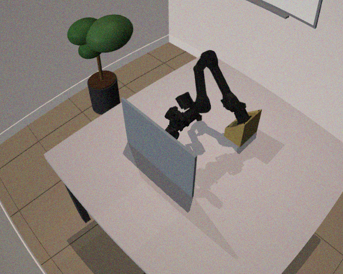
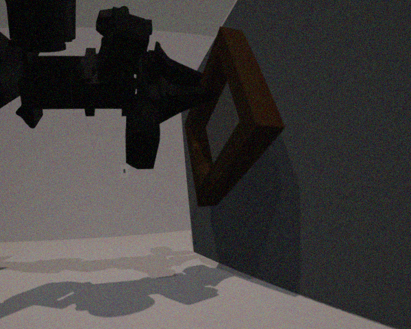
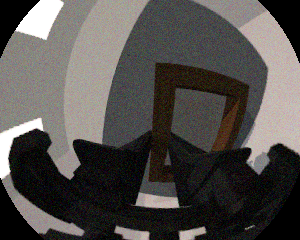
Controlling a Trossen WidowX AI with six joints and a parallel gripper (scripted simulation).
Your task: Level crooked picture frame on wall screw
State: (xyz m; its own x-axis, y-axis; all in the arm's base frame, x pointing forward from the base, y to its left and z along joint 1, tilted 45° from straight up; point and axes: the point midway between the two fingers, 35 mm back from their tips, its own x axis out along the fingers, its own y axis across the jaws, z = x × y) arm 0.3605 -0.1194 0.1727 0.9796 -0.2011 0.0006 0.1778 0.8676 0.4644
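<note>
Now: gripper tip 1 cm to the left of the brown wooden picture frame and 5 cm above it. From my gripper tip the other things lie so: dark grey wall panel: 2 cm ahead, 1 cm to the right, 7 cm below.
</note>
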